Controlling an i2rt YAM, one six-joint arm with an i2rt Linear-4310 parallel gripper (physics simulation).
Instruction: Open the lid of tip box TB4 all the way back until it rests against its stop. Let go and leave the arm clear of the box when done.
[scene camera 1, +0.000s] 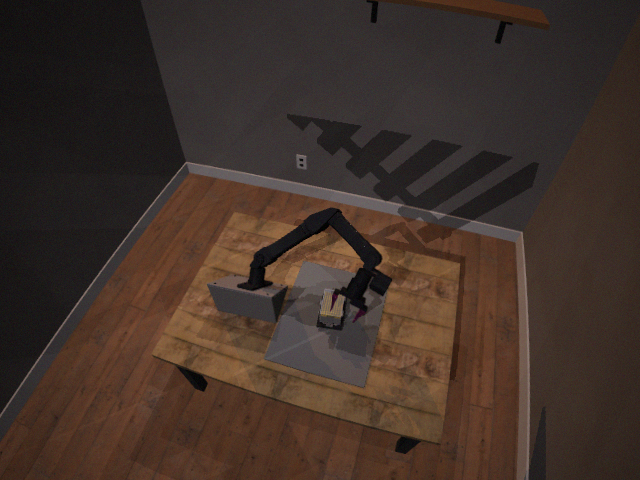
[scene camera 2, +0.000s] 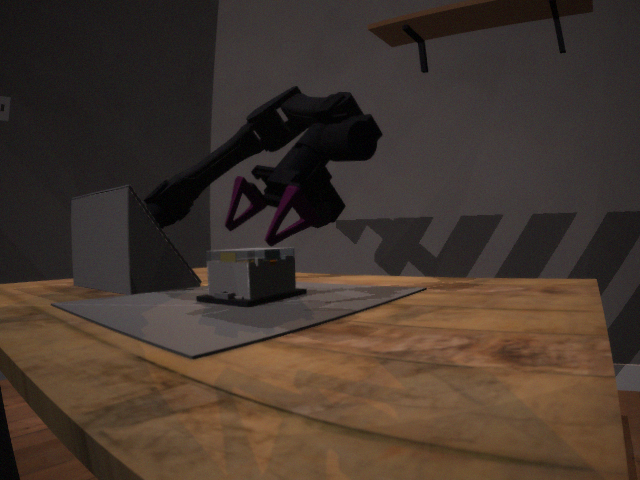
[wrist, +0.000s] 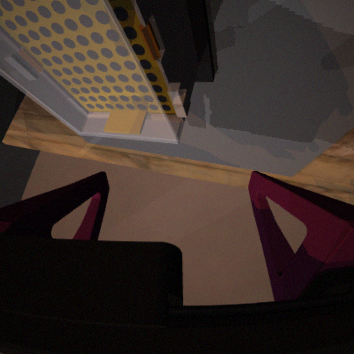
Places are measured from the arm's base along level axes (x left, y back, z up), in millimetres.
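Pixels of known places: gripper, between the fingertips: (scene camera 1: 341, 316) (scene camera 2: 246, 235) (wrist: 178, 178); arm's base, origin of its link: (scene camera 1: 255, 285) (scene camera 2: 138, 237).
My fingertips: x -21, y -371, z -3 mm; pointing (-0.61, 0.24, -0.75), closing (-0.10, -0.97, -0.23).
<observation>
Ahead of a thing's pixels: the offset from my fingertips to its middle. "spot": to the spot under its first point. Level surfaces: height alone.
The tip box @(dx +60, dy +55, dz -60 mm) (scene camera 1: 329, 320) (scene camera 2: 271, 279) is a small grey box on a thin black base, standing on the grey mat. Its label is not legible. The clear lid @(spot: dx -2, dy +65, dz -27 mm) (scene camera 2: 217, 254) (wrist: 150, 138) lies down over the yellow perforated tip rack (wrist: 95, 65); whether it is slightly raised I cannot tell. An orange latch piece @(spot: dx +67, dy +13, dz -40 mm) (wrist: 152, 41) shows on the box side in the wrist view. My gripper (scene camera 1: 343, 315) (scene camera 2: 249, 236) (wrist: 178, 178) is wide open and empty. Its magenta fingertips are above the box in scene camera 2, apart from the lid.
The grey mat @(dz -99 mm) (scene camera 1: 310, 356) (scene camera 2: 155, 330) lies on the wooden table @(dz -102 mm) (scene camera 1: 413, 330) (scene camera 2: 439, 403). The arm's grey wedge-shaped mount (scene camera 1: 242, 302) (scene camera 2: 100, 242) stands left of the box. A wooden wall shelf (scene camera 1: 465, 8) (scene camera 2: 480, 20) is high at the back.
</observation>
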